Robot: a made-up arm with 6 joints.
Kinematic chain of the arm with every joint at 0, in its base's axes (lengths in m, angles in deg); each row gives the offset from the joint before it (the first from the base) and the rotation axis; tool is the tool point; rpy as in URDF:
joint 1: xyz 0 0 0.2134 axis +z
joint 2: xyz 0 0 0 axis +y
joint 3: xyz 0.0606 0 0.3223 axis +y
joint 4: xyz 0.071 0 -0.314 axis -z
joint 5: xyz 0 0 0 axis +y
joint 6: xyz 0.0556 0 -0.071 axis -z
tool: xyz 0 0 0 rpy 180 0 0
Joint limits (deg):
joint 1: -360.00..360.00
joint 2: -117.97..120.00
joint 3: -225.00..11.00
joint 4: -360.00..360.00
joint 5: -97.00..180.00
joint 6: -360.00..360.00
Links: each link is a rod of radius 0.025 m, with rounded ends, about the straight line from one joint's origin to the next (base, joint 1, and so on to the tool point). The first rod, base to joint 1, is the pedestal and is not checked.
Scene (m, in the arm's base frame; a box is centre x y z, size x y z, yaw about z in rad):
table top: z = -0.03
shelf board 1: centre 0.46 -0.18 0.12 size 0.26 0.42 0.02 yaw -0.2
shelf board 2: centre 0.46 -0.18 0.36 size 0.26 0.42 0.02 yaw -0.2
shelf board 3: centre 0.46 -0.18 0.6 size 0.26 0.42 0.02 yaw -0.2
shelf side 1: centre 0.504 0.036 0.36 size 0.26 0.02 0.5 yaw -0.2
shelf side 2: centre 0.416 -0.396 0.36 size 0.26 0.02 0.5 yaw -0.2
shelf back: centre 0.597 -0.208 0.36 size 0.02 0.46 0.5 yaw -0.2
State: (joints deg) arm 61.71 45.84 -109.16 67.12 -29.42 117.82
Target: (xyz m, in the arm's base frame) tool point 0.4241 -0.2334 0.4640
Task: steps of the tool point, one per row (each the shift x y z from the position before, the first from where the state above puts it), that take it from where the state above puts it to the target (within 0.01 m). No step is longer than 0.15 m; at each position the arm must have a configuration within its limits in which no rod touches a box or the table.
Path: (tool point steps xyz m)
1: -0.0091 -0.0364 0.0737
2: -0.0150 -0.0441 0.0665
3: -0.0204 -0.0507 0.0581
4: -0.0254 -0.0557 0.0485
5: -0.0297 -0.0589 0.0381
6: -0.0332 -0.0608 0.0272
7: 0.0472 -0.0601 -0.0305
8: 0.0291 -0.0712 -0.0306
9: 0.0085 -0.0765 -0.0304
10: -0.0127 -0.0752 -0.0298
11: -0.0324 -0.0679 -0.0292
12: -0.0488 -0.0550 -0.0279
13: 0.1004 -0.0262 0.0099
14: 0.0988 -0.0142 -0.0099

